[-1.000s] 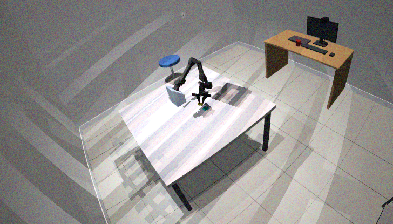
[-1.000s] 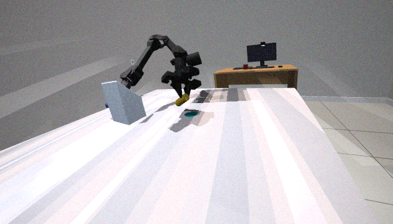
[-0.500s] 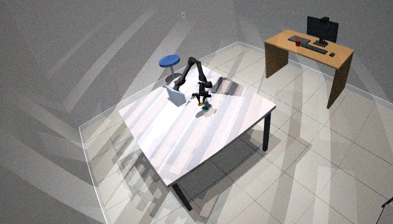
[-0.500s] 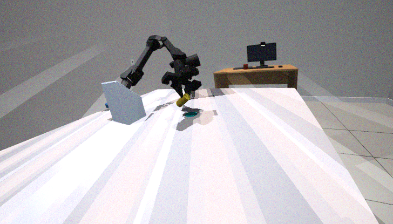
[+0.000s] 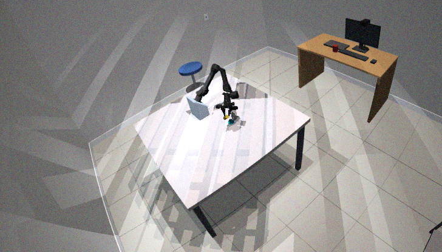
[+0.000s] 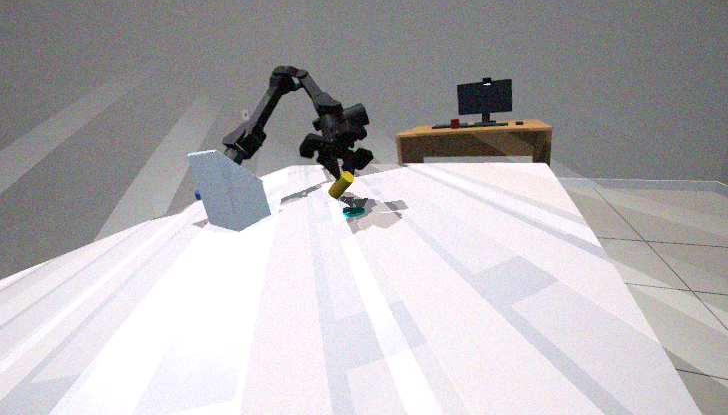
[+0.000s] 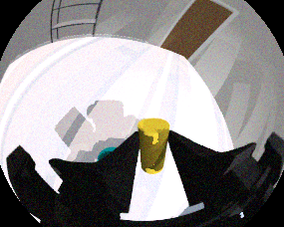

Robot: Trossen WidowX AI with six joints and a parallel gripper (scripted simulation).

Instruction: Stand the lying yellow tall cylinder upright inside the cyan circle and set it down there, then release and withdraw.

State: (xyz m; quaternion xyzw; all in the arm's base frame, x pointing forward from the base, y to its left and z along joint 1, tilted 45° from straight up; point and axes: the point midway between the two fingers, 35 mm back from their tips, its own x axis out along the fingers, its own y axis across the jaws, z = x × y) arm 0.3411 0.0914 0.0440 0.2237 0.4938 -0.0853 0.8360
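Right now my gripper tip is 2 cm past the cyan circle, 5 cm to the right of it and 10 cm above it. Round my gripper tip: yellow tall cylinder (2 cm behind, 1 cm below).
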